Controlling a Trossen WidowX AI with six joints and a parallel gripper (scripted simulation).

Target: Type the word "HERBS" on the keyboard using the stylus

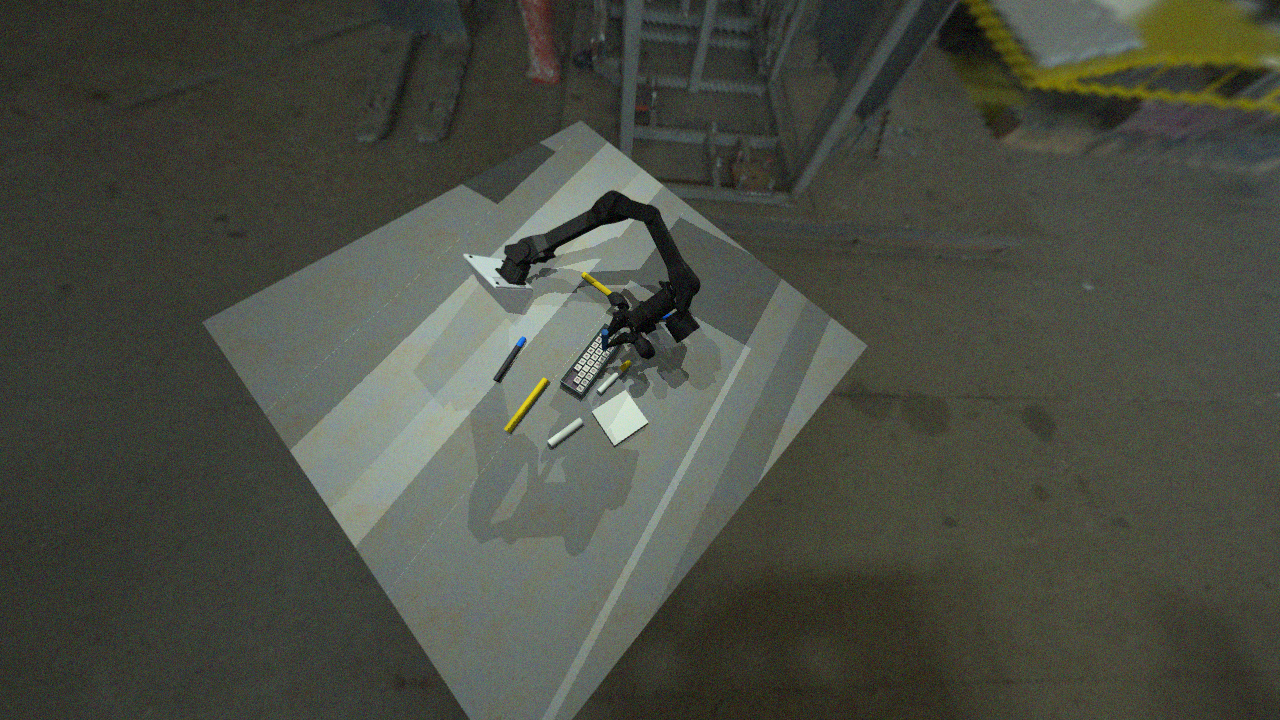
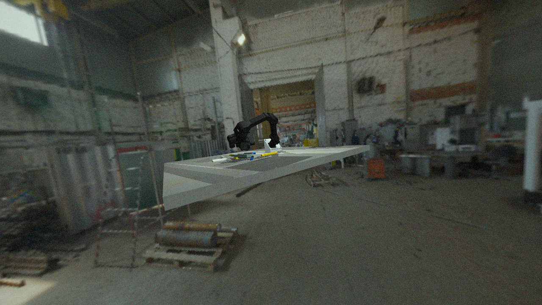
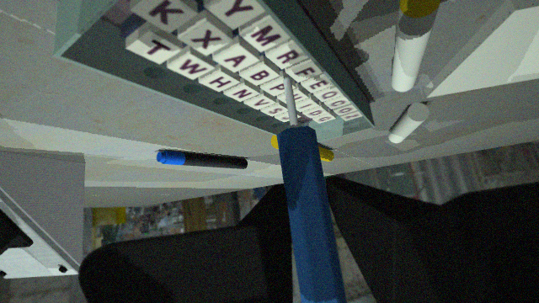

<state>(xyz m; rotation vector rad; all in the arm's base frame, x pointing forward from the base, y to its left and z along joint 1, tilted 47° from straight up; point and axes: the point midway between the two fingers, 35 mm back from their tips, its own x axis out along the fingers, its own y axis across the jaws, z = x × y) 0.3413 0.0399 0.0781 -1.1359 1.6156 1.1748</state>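
Right now my gripper tip is 60 mm short of the white-and-yellow pen, 10 mm to the left of it and 70 mm above it. Round my gripper tip: thin grey tip: 50 mm below; pale paper sheet: 160 mm ahead, 90 mm to the right, 80 mm below; blue stylus: 10 mm below.
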